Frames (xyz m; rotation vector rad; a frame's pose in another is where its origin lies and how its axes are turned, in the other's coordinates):
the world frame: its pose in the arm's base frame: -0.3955 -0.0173 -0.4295 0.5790 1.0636 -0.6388
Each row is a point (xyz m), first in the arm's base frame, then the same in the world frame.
Working: the arm's base frame: its pose in the world frame: -0.2622 0.3500 0.3872 -0.5790 -1.0636 0.6388

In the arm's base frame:
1: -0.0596 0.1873 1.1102
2: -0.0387 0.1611 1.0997
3: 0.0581 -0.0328 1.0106
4: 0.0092 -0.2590 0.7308
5: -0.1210 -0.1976 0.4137
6: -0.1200 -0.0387 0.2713
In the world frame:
1: -1.3393 0.5732 0.6350
2: -1.3173 0.5690 0.6621
3: -1.1645 0.4952 0.8237
4: -0.8803 0.2707 0.8487
5: -0.6455 0.1794 0.6082
6: -0.5452 0.2709 0.4436

